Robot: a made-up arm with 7 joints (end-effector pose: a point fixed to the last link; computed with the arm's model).
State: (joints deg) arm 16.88 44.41 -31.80 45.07 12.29 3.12 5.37
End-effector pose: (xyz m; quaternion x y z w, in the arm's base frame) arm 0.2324 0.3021 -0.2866 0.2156 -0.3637 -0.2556 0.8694
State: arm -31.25 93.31 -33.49 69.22 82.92 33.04 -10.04
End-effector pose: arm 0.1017 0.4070 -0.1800 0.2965 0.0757 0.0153 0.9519
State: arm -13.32 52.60 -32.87 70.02 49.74 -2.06 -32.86
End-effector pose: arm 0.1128 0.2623 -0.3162 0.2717 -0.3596 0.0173 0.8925
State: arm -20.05 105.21 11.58 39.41 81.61 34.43 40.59
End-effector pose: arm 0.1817 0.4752 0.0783 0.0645 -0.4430 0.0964 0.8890
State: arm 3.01 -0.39 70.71 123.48 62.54 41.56 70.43
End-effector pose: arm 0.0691 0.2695 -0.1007 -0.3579 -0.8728 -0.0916 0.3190
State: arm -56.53 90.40 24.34 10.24 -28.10 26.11 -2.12
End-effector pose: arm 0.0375 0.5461 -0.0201 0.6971 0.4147 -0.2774 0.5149
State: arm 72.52 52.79 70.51 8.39 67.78 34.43 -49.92
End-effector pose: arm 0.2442 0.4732 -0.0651 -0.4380 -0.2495 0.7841 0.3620
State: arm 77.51 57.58 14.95 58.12 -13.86 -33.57 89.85
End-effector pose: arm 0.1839 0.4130 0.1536 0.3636 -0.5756 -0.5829 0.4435
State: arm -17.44 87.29 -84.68 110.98 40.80 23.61 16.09
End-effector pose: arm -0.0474 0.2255 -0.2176 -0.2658 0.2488 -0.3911 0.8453
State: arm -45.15 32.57 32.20 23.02 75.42 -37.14 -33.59
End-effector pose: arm -0.1925 0.3674 -0.2995 0.6856 -0.2069 0.5556 0.4224
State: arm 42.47 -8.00 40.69 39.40 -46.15 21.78 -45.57
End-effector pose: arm 0.3647 0.1259 -0.2336 0.4892 -0.3573 0.2202 0.7646
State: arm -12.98 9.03 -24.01 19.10 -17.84 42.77 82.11
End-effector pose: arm -0.0333 0.1282 -0.4524 -0.4588 0.4528 -0.0506 0.7629
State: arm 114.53 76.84 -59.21 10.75 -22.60 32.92 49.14
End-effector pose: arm 0.1185 0.5254 0.0783 0.3250 -0.2418 0.1842 0.8955
